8 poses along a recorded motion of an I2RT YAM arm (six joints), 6.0 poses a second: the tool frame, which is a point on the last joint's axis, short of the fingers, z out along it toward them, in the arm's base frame.
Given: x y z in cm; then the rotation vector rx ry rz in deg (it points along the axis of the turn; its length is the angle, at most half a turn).
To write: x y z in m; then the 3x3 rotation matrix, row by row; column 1 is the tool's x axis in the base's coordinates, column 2 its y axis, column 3 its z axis. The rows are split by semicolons. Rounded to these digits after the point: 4 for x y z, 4 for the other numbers.
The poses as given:
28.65 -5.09 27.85 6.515 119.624 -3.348
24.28 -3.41 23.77 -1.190 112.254 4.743
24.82 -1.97 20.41 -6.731 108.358 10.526
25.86 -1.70 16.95 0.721 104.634 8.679
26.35 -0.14 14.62 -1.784 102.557 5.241
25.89 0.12 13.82 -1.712 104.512 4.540
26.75 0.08 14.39 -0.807 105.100 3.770
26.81 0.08 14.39 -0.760 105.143 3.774
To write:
0.2865 -0.0509 0.2785; -0.4933 0.1055 0.8635; 0.0570 0.9944 -0.0889; -0.8680 0.0054 -0.4965
0.2428 -0.0341 0.2377; -0.3803 -0.0536 0.9233; 0.0244 0.9974 0.0680; -0.9245 0.0484 -0.3780
0.2482 -0.0197 0.2041; -0.3218 -0.1725 0.9310; 0.0099 0.9826 0.1855; -0.9468 0.0689 -0.3145
0.2586 -0.0170 0.1695; -0.2587 -0.0712 0.9633; 0.0885 0.9913 0.0971; -0.9619 0.1103 -0.2501
0.2635 -0.0014 0.1462; -0.2196 -0.0709 0.9730; 0.0286 0.9965 0.0791; -0.9752 0.0452 -0.2168
0.2589 0.0012 0.1382; -0.2521 -0.0625 0.9657; 0.0215 0.9973 0.0701; -0.9674 0.0385 -0.2501
0.2675 0.0008 0.1439; -0.2616 -0.0443 0.9642; 0.0249 0.9983 0.0526; -0.9648 0.0378 -0.2601
0.2681 0.0008 0.1439; -0.2623 -0.0437 0.9640; 0.0255 0.9983 0.0522; -0.9646 0.0383 -0.2608

